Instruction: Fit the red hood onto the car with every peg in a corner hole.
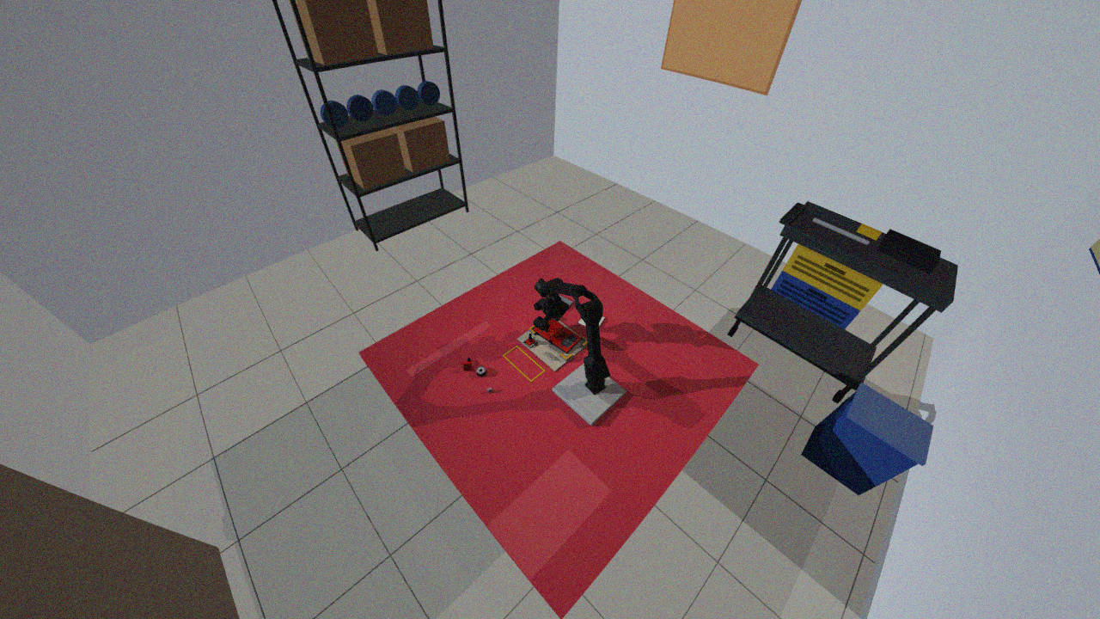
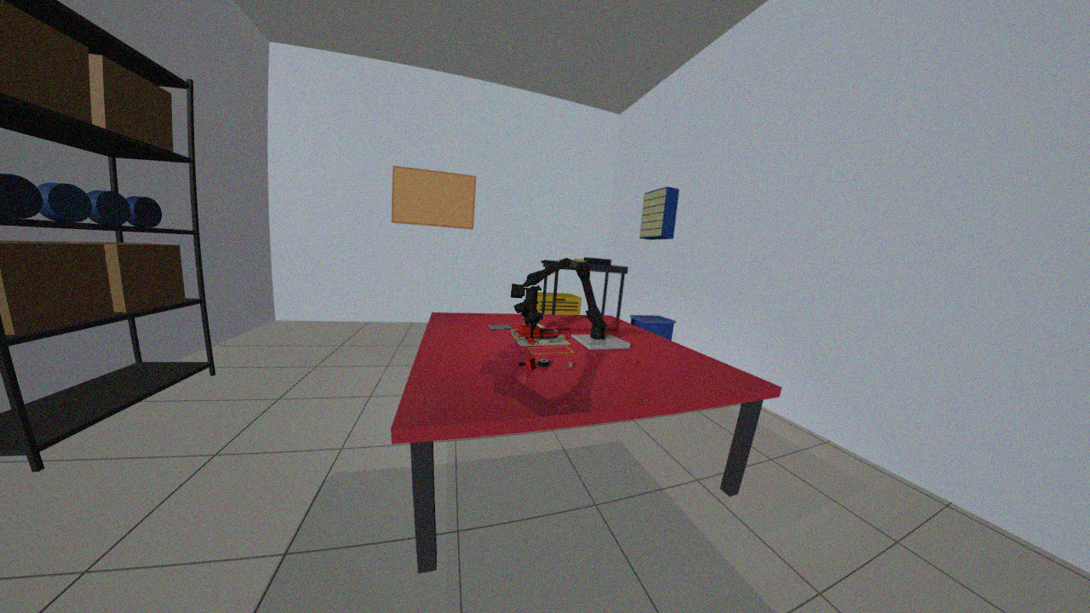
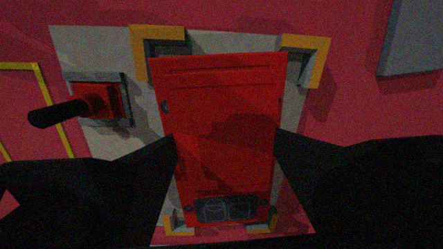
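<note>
My gripper tip is 10 mm below the red hood. Round my gripper tip: pale jig 40 mm behind, 10 mm to the left, 30 mm below; grey plate 140 mm ahead, 160 mm to the right, 30 mm below; white plate 60 mm behind, 210 mm to the right, 30 mm below.
</note>
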